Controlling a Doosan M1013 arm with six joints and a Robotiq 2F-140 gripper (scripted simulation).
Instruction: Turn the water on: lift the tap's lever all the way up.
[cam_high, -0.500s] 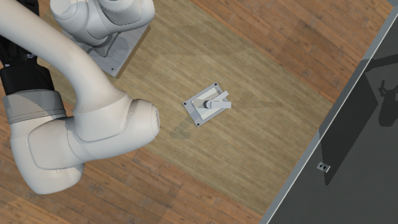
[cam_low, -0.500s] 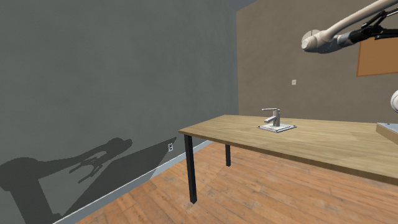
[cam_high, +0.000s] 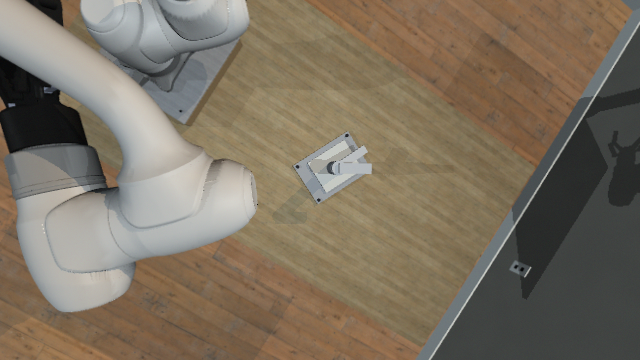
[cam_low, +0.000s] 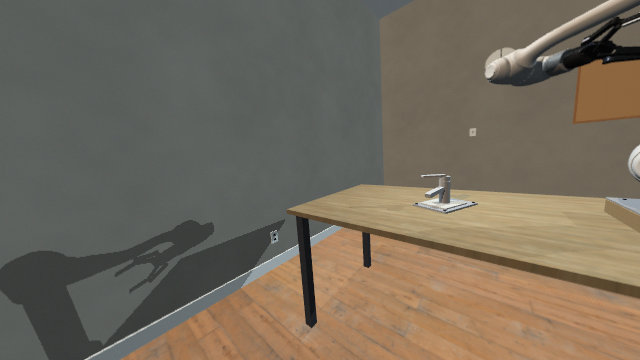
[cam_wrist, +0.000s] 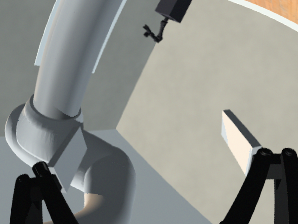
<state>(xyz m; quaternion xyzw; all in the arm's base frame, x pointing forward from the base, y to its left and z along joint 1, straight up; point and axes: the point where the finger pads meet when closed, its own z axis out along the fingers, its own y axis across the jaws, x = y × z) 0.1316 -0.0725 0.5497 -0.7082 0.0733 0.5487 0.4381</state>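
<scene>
Right now my hand is 600 mm short of the lever, 90 mm to the right of it and 460 mm above it. From my hand the other things lie so: plate: 560 mm ahead, 60 mm to the left, 600 mm below; metal tap: 580 mm ahead, 80 mm to the left, 510 mm below.
</scene>
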